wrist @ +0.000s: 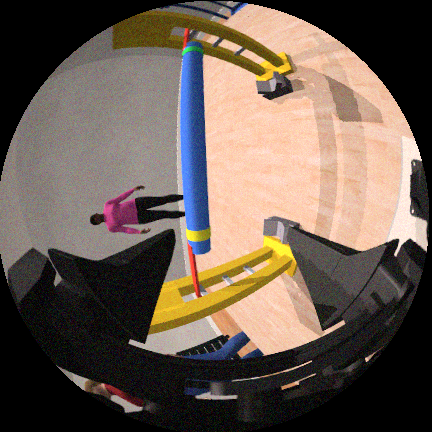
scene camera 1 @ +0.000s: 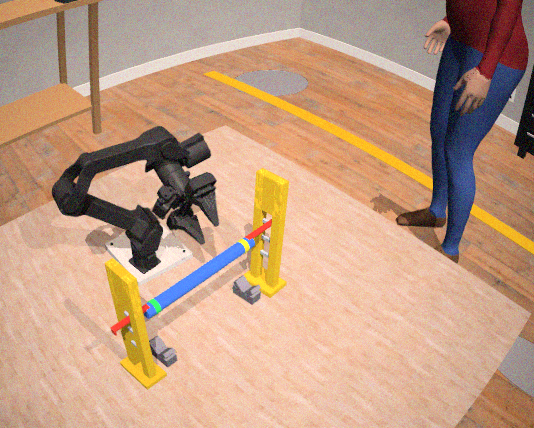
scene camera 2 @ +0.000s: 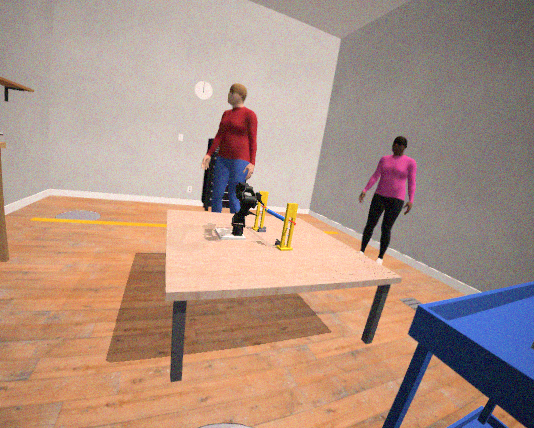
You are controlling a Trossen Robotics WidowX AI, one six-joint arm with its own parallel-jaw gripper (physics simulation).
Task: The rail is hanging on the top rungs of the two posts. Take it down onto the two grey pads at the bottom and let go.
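Pixels of known places: gripper, fingertip midpoint: (wrist: 233, 234) (scene camera 1: 210, 235) (scene camera 2: 260, 210); arm's base, link origin: (scene camera 1: 144, 261) (scene camera 2: 236, 234).
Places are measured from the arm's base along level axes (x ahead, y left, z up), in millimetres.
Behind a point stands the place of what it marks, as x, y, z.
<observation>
The blue rail (scene camera 1: 200, 276) {261, -60, 167} (scene camera 2: 275, 215) {239, -65, 159} (wrist: 194, 140) {240, -28, 161} has red ends and a green and a yellow band. It lies level, its red ends on the top rungs of the yellow posts: the green-band post (scene camera 1: 121, 280) {254, -246, 277} (wrist: 145, 32) and the yellow-band post (scene camera 1: 271, 192) {259, 154, 252} (wrist: 167, 305) {238, 155, 218}. One grey pad (scene camera 1: 163, 351) {251, -177, 14} (wrist: 274, 86) {231, -160, 13} sits by the foot of the green-band post, the other grey pad (scene camera 1: 247, 290) {259, 92, 15} (wrist: 281, 227) {238, 96, 14} by the other foot. My gripper (scene camera 1: 210, 234) {184, 52, 160} (wrist: 233, 234) {184, 52, 160} is open and empty, on the base side of the rail towards the yellow-band end, apart from it.
The arm's white base plate (scene camera 1: 172, 257) {40, 63, 0} (scene camera 2: 225, 234) {-83, 0, 2} is on the wooden table (scene camera 1: 350, 350) {537, 115, -18} (scene camera 2: 225, 270) {-244, -452, -17}, on the near side of the rail from the arm. A person in red (scene camera 1: 462, 125) (scene camera 2: 239, 135) and one in pink (scene camera 2: 396, 175) (wrist: 120, 215) stand beyond the table. A blue cart (scene camera 2: 460, 345) is at the right.
</observation>
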